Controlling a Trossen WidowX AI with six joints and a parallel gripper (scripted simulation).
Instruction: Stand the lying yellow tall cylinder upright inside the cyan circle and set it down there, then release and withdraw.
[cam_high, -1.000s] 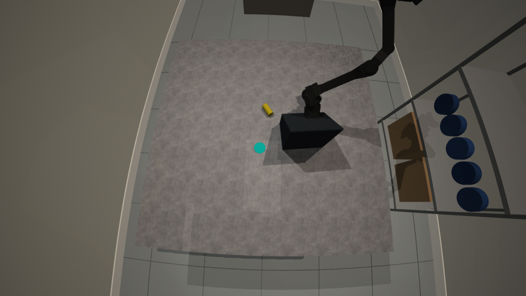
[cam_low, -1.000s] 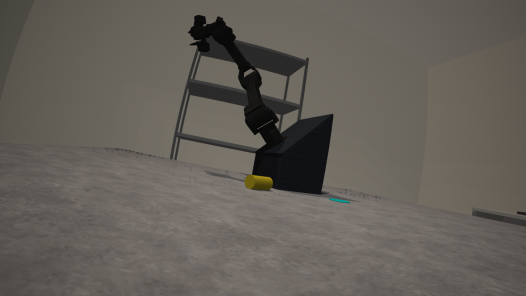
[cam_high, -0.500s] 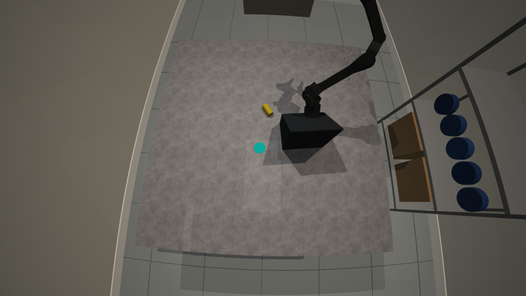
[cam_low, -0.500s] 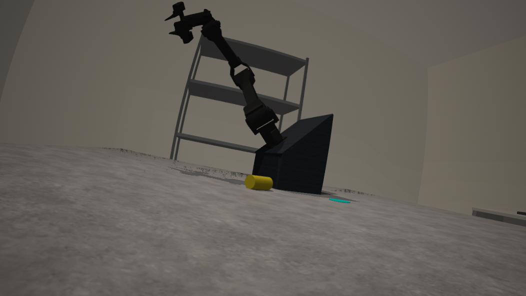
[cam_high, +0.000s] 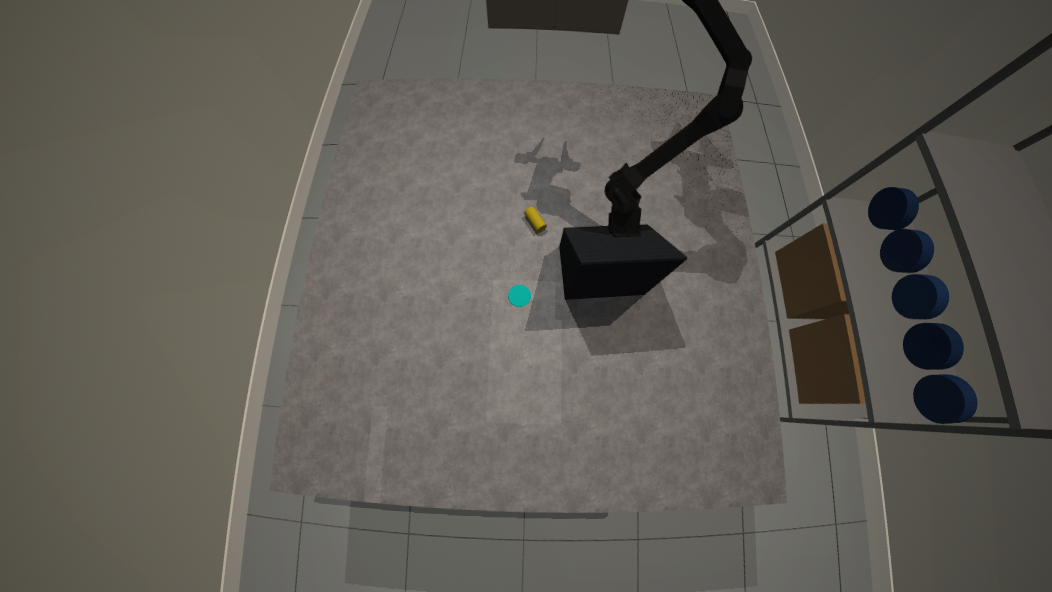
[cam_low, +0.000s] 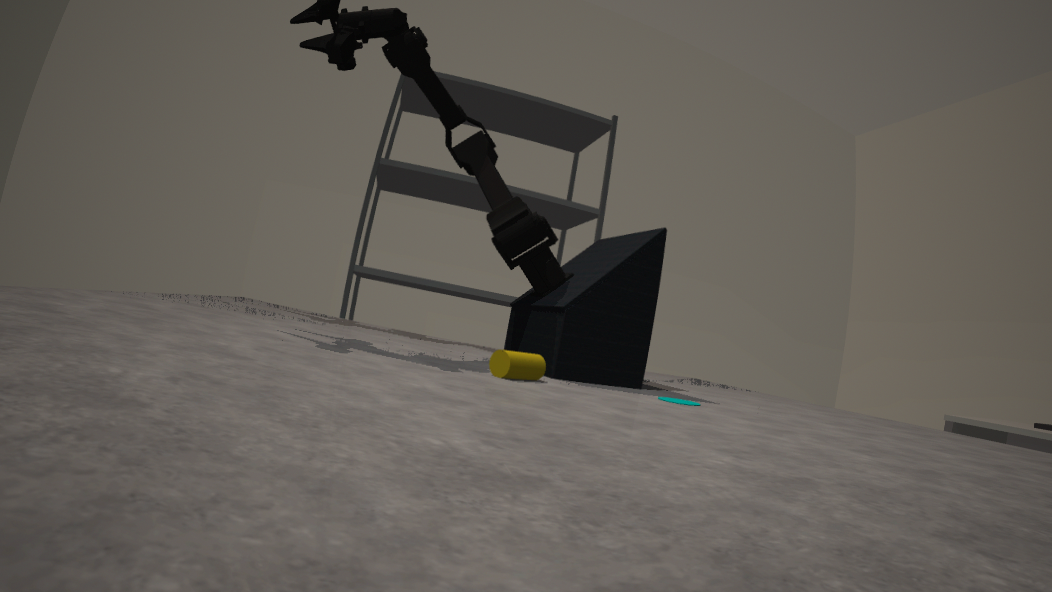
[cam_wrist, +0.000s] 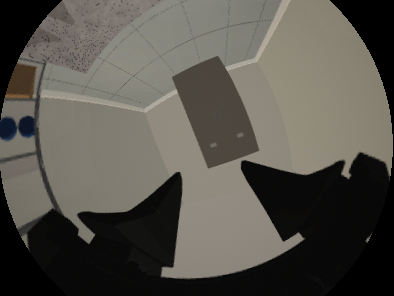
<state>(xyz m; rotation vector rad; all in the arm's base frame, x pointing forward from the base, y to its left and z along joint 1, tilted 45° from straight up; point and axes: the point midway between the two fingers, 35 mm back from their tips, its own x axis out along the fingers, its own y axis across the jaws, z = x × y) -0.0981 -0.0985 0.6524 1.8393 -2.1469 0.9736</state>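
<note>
The yellow tall cylinder is 51 cm below my gripper tip, 46 cm to the left of it and 30 cm ahead of it. From my gripper tip the other things lie so: cyan circle (67 cm to the left, 52 cm below, 35 cm ahead).
</note>
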